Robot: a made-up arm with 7 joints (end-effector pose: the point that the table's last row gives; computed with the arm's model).
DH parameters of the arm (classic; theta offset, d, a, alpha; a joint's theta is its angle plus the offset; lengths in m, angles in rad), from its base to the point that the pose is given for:
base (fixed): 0 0.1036 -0.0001 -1.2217
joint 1: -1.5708 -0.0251 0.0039 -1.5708
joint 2: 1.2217 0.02 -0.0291 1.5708
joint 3: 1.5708 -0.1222 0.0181 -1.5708
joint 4: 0 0.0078 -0.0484 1.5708
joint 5: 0 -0.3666 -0.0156 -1.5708
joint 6: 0 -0.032 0.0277 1.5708
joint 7: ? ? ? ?
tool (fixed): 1.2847 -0.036 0 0
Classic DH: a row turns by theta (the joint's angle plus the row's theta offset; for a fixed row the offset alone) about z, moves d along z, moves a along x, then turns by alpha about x.
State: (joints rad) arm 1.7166 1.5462 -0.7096 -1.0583 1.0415 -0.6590 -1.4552
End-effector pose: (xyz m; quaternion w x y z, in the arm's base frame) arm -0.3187 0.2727 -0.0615 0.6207 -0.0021 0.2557 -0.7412
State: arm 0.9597 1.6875 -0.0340 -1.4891 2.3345 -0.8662 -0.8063
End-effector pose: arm 0.2498 0.2816 -0.1308 0.7154 0.4572 -0.5216 0.0843
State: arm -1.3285 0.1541 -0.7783 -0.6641 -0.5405 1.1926 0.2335
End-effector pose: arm 0.4916 -0.2240 0.0650 0.6531 0.5536 -0.4416 -0.2682
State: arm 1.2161 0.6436 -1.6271 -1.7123 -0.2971 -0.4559 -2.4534
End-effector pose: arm -0.1999 -0.3192 -0.0525 0.0850 0.0606 -0.6769 -0.7286
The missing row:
joint 7: -1.2847 0 -0.0018 0
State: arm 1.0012 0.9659 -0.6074 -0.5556 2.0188 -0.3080 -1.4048
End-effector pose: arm -0.2328 0.3297 -0.1974 0.8760 0.3907 0.2534 -0.1256
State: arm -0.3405 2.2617 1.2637 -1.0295 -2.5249 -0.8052 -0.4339
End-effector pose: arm -0.0550 0.0764 0.5929 0.0920 0.7011 0.6369 -0.3072
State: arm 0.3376 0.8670 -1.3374 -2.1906 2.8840 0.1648 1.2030
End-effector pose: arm 0.1071 -0.2806 -0.1400 0.1032 -0.2225 0.6198 0.7455
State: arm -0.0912 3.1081 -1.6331 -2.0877 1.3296 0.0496 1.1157
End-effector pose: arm 0.0217 0.3199 0.0244 0.7687 0.4415 -0.2148 0.4099
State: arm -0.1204 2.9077 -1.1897 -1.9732 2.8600 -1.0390 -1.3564
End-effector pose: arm 0.2161 0.2713 0.0957 0.5094 0.7928 -0.3153 -0.1121
